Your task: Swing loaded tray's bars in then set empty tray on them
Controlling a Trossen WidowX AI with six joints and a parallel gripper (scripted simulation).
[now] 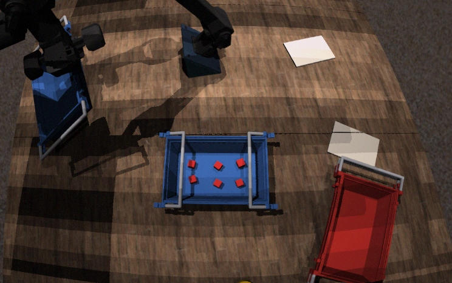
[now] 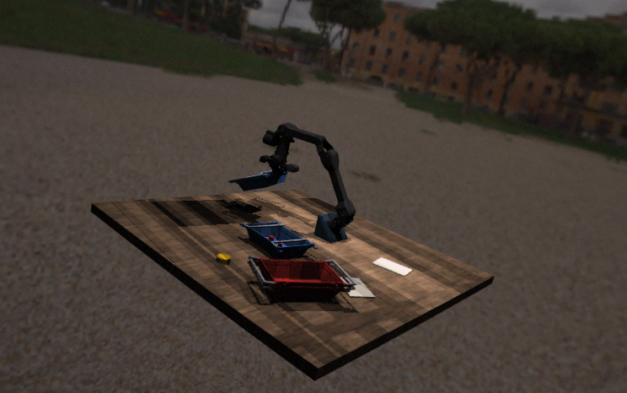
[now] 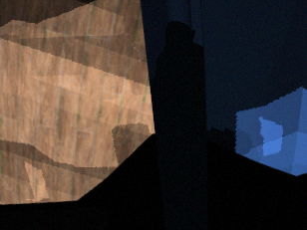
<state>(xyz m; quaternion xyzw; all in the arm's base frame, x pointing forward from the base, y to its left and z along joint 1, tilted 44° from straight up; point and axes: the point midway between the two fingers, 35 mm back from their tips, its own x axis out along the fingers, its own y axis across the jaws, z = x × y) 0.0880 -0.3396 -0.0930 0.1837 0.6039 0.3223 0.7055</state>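
Now: the blue tray 2 cm ahead of my gripper tip and 7 cm to the right of it. Also, from my gripper tip: yellow block: 57 cm ahead, 28 cm to the left, 17 cm below.
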